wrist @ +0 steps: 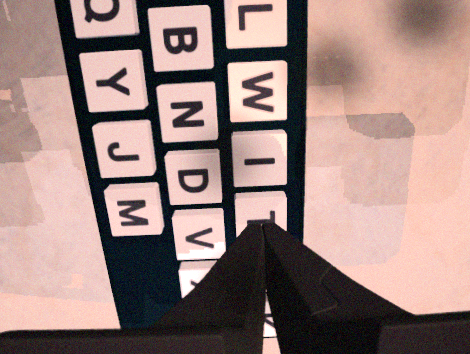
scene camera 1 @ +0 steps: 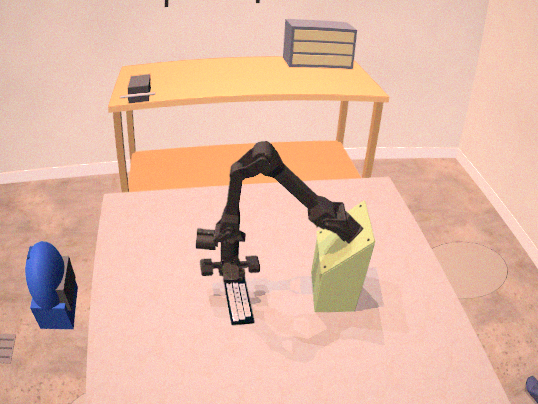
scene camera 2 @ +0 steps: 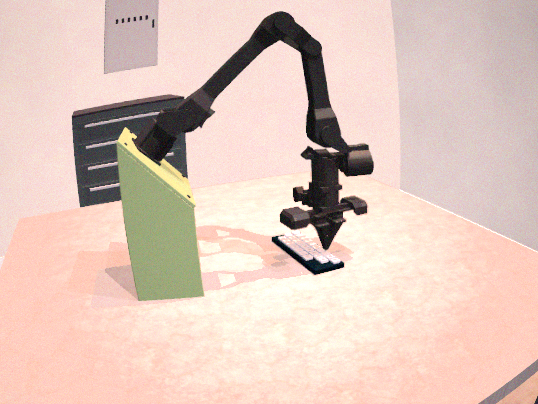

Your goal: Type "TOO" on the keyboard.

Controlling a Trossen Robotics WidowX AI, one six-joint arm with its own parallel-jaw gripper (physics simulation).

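Frame: origin at the arm's base, x back, y right, z up, level; centimetres.
Seen in the pictures: gripper, fingertip midpoint: (wrist: 261, 236) (scene camera 1: 229, 283) (scene camera 2: 325, 249); arm's base at its link origin: (scene camera 1: 351, 231) (scene camera 2: 145, 152).
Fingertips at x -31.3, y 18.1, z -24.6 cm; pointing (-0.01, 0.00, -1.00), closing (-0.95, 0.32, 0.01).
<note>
Pixels of each thing's top centre, then the offset from my fingertips to it.
- small dark keyboard at its top centre: (wrist: 182, 58) (scene camera 2: 306, 247) (scene camera 1: 237, 296) dx +0.2, dy -5.7, dz -0.9 cm
- T key at its top centre: (wrist: 261, 221) dx -0.1, dy -0.1, dz -0.9 cm
- I key at its top centre: (wrist: 259, 161) dx -0.8, dy -2.0, dz -0.9 cm
- W key at its top centre: (wrist: 257, 92) dx -1.4, dy -4.0, dz -0.9 cm
- V key at its top centre: (wrist: 199, 238) dx +2.1, dy -0.2, dz -0.9 cm
- D key at its top centre: (wrist: 193, 180) dx +1.4, dy -2.2, dz -0.9 cm
The small dark keyboard (scene camera 1: 242, 323) (scene camera 2: 316, 269) (wrist: 131, 272) with white keys lies flat on the table. In the wrist view its letters are turned sideways. My gripper (scene camera 1: 231, 278) (scene camera 2: 326, 248) (wrist: 261, 236) is shut and empty, pointing down over one end of the keyboard. In the wrist view its tips overlap the lower part of the T key (wrist: 250, 206); whether they touch it I cannot tell. The I key (wrist: 260, 172) and W key (wrist: 257, 82) lie above T in that column. The fingers hide the keys below T. No O key shows in the wrist view.
The V key (wrist: 199, 222) and D key (wrist: 192, 167) are in the column left of T. The green slanted pedestal (scene camera 1: 336, 285) (scene camera 2: 162, 240) carries the arm's base beside the keyboard. A wooden workbench (scene camera 1: 215, 80) with a drawer box (scene camera 1: 320, 47) stands behind the table.
</note>
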